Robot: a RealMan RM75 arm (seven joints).
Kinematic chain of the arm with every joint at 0, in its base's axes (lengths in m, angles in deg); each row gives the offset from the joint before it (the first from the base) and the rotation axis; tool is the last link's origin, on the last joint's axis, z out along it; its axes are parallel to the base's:
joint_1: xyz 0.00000 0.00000 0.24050 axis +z
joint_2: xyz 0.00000 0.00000 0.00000 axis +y
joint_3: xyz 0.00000 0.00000 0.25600 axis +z
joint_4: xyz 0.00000 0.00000 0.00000 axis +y
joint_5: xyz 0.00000 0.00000 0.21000 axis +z
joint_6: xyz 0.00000 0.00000 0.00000 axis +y
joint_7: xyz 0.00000 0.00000 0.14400 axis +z
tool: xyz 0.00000 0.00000 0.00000
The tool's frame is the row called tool.
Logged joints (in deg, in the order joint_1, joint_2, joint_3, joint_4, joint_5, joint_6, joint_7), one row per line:
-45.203, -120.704, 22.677, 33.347, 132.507, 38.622, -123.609
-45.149, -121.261, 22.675, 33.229, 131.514, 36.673, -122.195
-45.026, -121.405, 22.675, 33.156, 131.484, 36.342, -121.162
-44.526, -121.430, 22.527, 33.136, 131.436, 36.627, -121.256
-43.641, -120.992, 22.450, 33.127, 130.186, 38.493, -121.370
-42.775, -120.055, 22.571, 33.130, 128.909, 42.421, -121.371
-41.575, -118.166, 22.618, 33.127, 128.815, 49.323, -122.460
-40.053, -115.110, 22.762, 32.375, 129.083, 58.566, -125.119
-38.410, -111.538, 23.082, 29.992, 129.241, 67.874, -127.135
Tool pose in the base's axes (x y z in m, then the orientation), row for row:
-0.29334, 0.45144, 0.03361, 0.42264, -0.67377, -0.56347, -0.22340
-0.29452, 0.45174, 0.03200, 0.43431, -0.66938, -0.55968, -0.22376
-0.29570, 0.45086, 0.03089, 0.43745, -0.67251, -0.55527, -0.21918
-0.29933, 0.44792, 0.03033, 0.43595, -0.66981, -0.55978, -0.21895
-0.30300, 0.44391, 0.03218, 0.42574, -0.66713, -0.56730, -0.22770
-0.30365, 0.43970, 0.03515, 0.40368, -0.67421, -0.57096, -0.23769
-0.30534, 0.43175, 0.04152, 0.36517, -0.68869, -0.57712, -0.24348
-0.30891, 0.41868, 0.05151, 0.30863, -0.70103, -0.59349, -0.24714
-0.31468, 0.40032, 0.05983, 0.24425, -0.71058, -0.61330, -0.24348
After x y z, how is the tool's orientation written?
As a quaternion, w x y z.
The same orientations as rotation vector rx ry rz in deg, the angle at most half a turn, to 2 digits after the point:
-96.64, -80.82, -32.04
-95.50, -79.85, -31.93
-95.81, -79.11, -31.23
-95.49, -79.81, -31.22
-95.56, -81.26, -32.61
-97.56, -82.62, -34.39
-101.47, -85.03, -35.87
-106.16, -89.88, -37.43
-111.18, -95.96, -38.10

